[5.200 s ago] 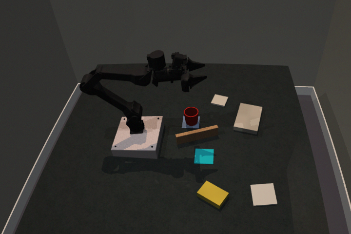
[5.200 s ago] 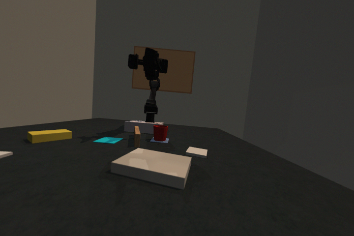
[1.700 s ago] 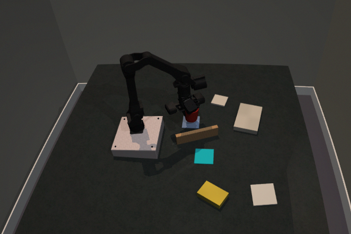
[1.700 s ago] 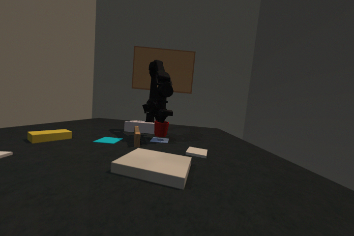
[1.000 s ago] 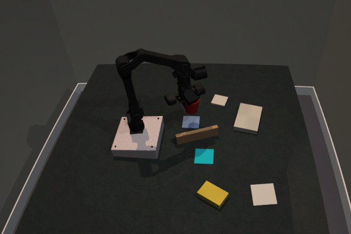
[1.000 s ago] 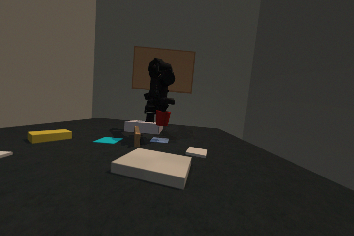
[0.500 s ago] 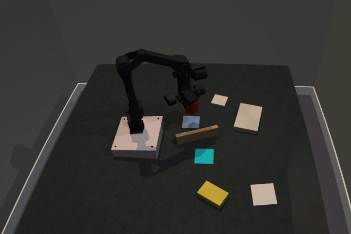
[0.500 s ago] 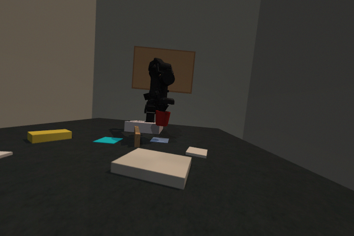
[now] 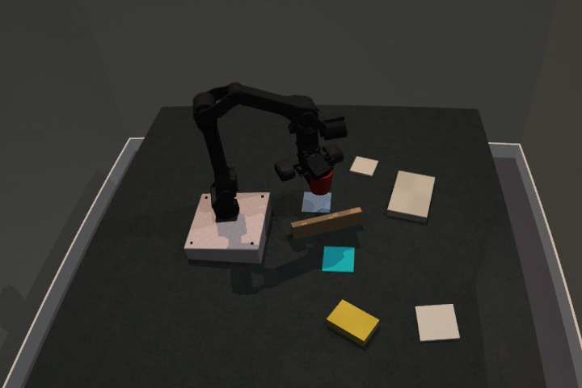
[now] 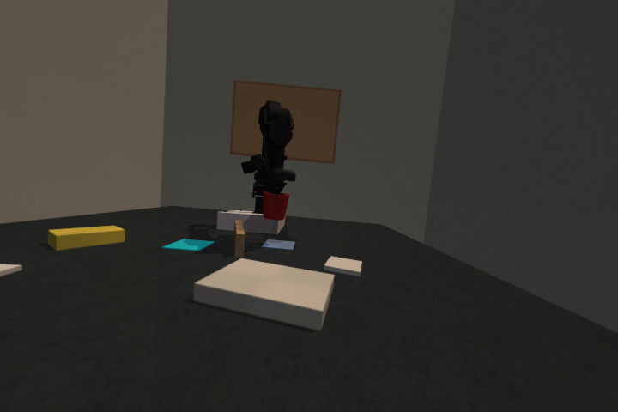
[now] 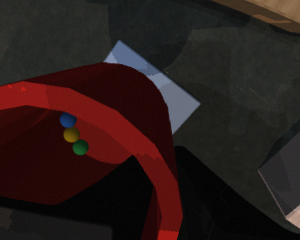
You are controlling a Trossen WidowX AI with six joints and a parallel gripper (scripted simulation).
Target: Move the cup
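Right now the wooden block is 40 mm ahead of my gripper tip, 80 mm to the right of it and 100 mm below it. Also, from my gripper tip: red cup (30 mm ahead, 10 mm to the left); pale blue pad (10 mm ahead, 30 mm to the left, 120 mm below); yellow block (100 mm ahead, 400 mm to the right, 100 mm below).
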